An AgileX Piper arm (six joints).
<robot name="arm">
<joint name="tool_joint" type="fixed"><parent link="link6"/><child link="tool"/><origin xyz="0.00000 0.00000 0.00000" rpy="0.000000 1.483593 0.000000"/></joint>
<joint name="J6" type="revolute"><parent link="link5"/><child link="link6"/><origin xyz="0.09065 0.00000 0.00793"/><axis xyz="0.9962 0 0.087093"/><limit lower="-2.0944" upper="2.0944"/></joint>
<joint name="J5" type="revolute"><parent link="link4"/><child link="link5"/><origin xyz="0.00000 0.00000 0.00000"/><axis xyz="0 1 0"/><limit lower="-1.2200" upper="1.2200"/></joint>
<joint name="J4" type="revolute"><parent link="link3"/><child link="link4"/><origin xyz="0.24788 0.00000 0.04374"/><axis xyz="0.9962 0 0.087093"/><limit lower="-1.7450" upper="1.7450"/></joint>
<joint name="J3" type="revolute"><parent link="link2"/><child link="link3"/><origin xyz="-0.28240 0.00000 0.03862"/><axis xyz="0 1 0"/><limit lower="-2.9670" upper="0.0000"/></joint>
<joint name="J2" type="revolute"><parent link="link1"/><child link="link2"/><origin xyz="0.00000 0.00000 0.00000"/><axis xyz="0 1 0"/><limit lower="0.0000" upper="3.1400"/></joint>
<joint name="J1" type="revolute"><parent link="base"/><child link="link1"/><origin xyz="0.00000 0.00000 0.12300"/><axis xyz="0 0 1"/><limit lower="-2.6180" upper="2.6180"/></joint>
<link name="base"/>
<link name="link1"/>
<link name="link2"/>
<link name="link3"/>
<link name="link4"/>
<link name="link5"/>
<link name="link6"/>
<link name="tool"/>
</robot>
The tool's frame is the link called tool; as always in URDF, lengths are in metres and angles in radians.
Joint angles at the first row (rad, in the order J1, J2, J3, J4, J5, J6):
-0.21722 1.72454 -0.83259 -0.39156 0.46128 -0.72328
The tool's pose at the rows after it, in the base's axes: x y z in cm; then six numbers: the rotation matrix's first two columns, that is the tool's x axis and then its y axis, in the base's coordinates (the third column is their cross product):
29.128 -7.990 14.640 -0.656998 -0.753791 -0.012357 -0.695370 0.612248 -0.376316
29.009 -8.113 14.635 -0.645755 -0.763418 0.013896 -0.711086 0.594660 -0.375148
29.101 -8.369 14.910 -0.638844 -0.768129 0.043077 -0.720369 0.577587 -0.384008
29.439 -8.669 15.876 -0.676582 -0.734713 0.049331 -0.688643 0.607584 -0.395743
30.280 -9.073 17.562 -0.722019 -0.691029 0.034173 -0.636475 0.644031 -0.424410
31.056 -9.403 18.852 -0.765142 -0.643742 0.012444 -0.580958 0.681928 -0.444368
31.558 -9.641 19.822 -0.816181 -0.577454 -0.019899 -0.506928 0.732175 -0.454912
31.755 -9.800 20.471 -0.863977 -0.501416 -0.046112 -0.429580 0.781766 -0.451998
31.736 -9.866 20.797 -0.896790 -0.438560 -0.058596 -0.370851 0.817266 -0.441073
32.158 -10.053 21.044 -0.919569 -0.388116 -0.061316 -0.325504 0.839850 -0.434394
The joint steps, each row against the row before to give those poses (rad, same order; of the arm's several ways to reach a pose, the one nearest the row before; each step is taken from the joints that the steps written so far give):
0.00091 -0.00002 0.00001 -0.01118 -0.01101 -0.00843
-0.00001 0.00003 0.00000 -0.02632 0.01476 0.00002
0.00002 -0.00095 -0.01091 -0.04110 0.02182 0.01541
0.00084 -0.00946 -0.03371 -0.01477 0.05147 0.04788
0.00000 -0.01136 -0.06156 -0.00243 0.05697 0.04748
0.00002 -0.00073 -0.05569 -0.00001 0.04524 0.05182
-0.00001 -0.00001 -0.04193 0.00094 0.03846 0.07651
-0.00002 0.00001 -0.02923 0.00416 0.04145 0.08000
0.00003 -0.00002 -0.01629 0.00809 0.03659 0.05802
-0.00003 0.01615 -0.03370 0.00340 0.03756 0.04290

